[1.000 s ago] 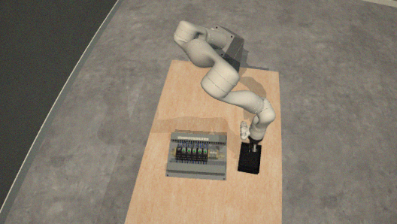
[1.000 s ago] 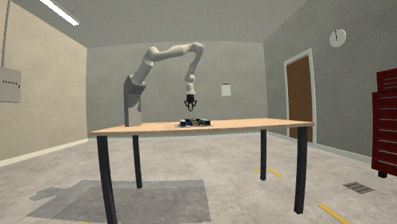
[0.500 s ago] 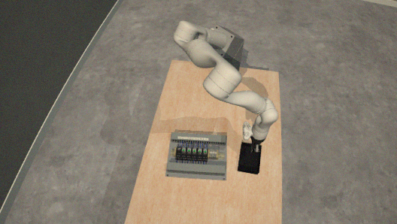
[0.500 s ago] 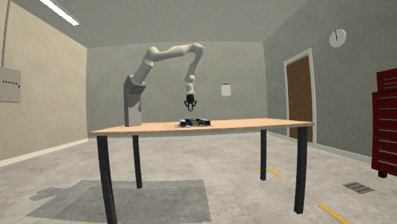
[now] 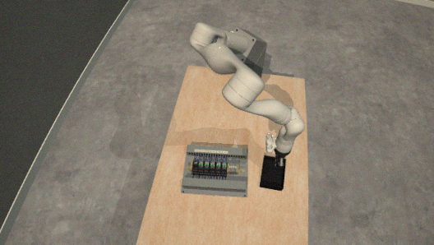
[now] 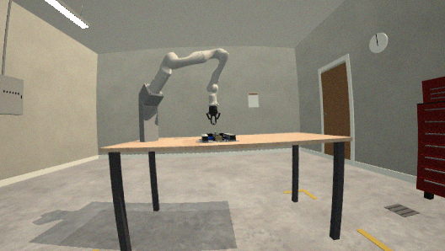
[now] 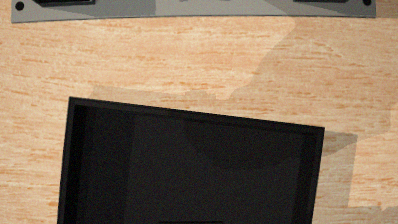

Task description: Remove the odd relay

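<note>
Now: the relay 1 cm below my hand. The rest, counted from my hand: grey relay panel: 9 cm behind, 27 cm to the right, 12 cm below; black parts tray: 12 cm below.
</note>
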